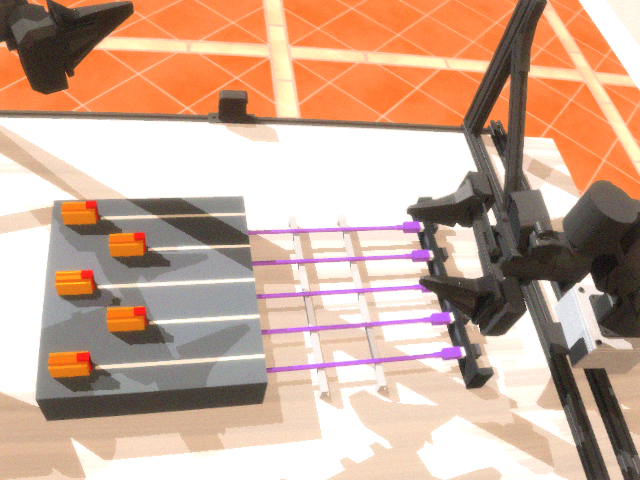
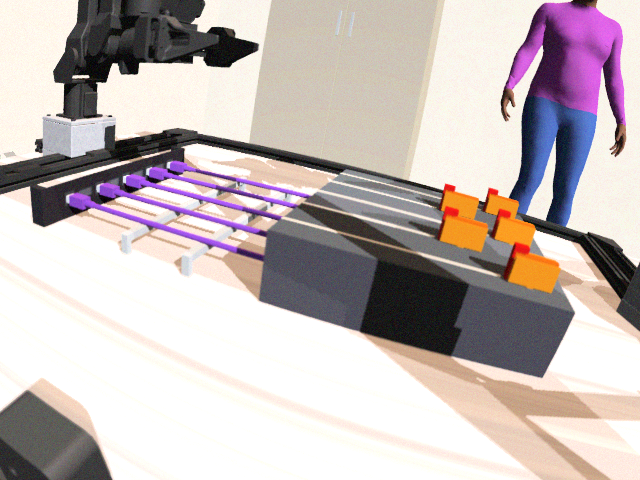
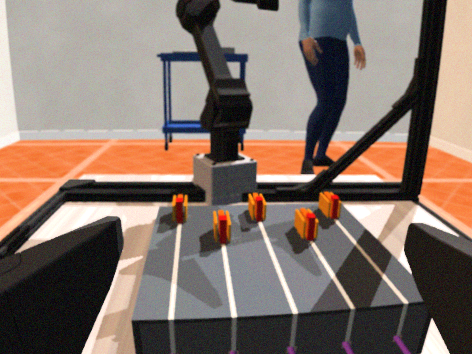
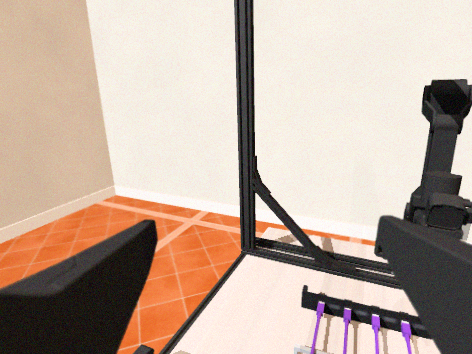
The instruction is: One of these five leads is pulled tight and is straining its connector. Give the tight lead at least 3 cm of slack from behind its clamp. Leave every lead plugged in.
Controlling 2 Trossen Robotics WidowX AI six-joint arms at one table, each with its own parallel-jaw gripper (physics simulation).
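Places are measured from the left arm's base along level axes (x ahead, y left, z up), in millimetres.
Pixels of known places: left gripper, fingertip midpoint: point(image 1: 413, 243) point(image 2: 239, 43) point(image 3: 266, 234); right gripper, fingertip midpoint: point(image 4: 266, 228); left arm's base, link origin: point(image 1: 614, 316) point(image 2: 79, 116); right arm's base, link origin: point(image 3: 224, 157).
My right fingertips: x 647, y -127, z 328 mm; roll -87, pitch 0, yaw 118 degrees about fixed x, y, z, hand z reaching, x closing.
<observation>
Ahead of a thing's pixels: the offset from my right fingertips to its top centre. "*": to the spot under its first point.
Several purple leads @[* dx -264, dy +20, dz -381 mm] point(image 1: 330, 259) point(image 2: 113, 211) point(image 4: 345, 335) run from purple plugs @[* dx -399, dy +6, dz -377 mm] point(image 1: 421, 255) point(image 2: 78, 200) in a black connector bar point(image 1: 478, 376) point(image 2: 43, 206) to a grey block @[dx -31, dy +100, dz -341 mm] point(image 1: 155, 400) point(image 2: 317, 279) point(image 3: 250, 290). All look straight; I cannot tell which is tight. Orange clamps point(image 1: 127, 244) point(image 2: 462, 232) point(image 3: 222, 227) with red tabs stand on the block's top, staggered, at the ends of pale lines. My left gripper point(image 1: 415, 245) point(image 2: 237, 43) point(image 3: 266, 234) is open and empty, raised above the connector end. My right gripper point(image 1: 100, 41) point(image 4: 266, 228) is open and empty, away from the block.
Two pale rails @[* dx -233, dy +114, dz -386 mm] point(image 1: 310, 320) @[dx -214, dy -58, dz -386 mm] point(image 2: 187, 264) cross beneath the leads, between the connector bar and the block. A black frame point(image 1: 361, 124) edges the table, with an upright post point(image 3: 427, 100) point(image 4: 245, 125) and a diagonal brace. People stand beyond the table.
</observation>
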